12 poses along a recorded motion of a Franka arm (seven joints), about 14 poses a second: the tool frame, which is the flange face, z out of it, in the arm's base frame.
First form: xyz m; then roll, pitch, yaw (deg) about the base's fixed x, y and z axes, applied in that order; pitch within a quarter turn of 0, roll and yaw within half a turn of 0.
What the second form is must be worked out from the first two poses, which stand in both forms.
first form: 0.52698 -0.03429 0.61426 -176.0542 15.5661 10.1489
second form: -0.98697 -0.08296 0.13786 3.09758 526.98 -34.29 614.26
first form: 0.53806 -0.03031 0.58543 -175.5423 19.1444 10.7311
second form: -0.98187 -0.08572 0.16907 3.09630 538.06 -30.31 585.43
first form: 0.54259 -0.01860 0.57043 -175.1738 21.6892 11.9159
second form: -0.97702 -0.09400 0.19130 3.09836 542.59 -18.60 570.43
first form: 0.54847 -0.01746 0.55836 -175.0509 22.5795 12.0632
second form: -0.97543 -0.09456 0.19900 3.09848 548.47 -17.46 558.36
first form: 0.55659 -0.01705 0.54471 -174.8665 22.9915 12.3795
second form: -0.97445 -0.09670 0.20272 3.09726 556.59 -17.05 544.71
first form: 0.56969 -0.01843 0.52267 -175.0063 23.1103 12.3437
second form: -0.97428 -0.09658 0.20359 3.09975 569.69 -18.43 522.67
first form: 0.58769 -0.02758 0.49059 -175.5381 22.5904 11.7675
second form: -0.97566 -0.09288 0.19863 3.10577 587.69 -27.58 490.59
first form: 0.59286 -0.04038 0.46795 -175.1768 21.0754 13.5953
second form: -0.97645 -0.10864 0.18637 3.10269 592.86 -40.38 467.95
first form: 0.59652 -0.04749 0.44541 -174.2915 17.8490 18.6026
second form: -0.97521 -0.15189 0.16090 3.09458 596.52 -47.49 445.41
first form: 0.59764 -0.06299 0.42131 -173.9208 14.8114 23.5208
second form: -0.97118 -0.19521 0.13677 3.09110 597.64 -62.99 421.31
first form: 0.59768 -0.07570 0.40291 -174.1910 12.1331 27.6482
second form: -0.96591 -0.23216 0.11456 3.09417 597.68 -75.70 402.91
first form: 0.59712 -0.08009 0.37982 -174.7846 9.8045 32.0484
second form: -0.95790 -0.27107 0.09458 3.10158 597.12 -80.09 379.82
